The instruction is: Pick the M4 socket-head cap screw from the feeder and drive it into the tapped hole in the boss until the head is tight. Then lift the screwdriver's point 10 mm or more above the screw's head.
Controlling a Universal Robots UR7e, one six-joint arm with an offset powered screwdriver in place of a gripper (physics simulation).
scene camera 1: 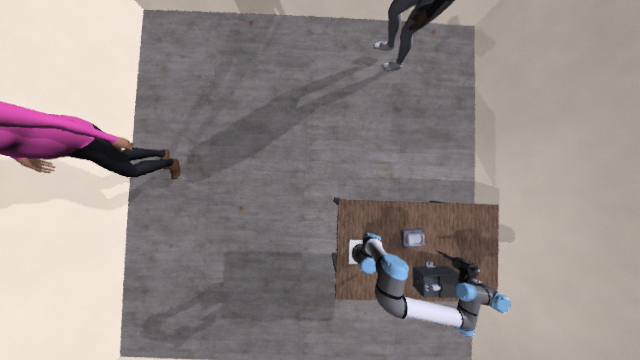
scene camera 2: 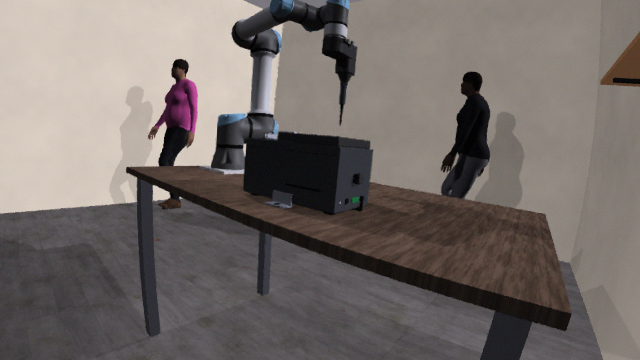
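A black screw feeder [scene camera 1: 430, 275] is here in my sight.
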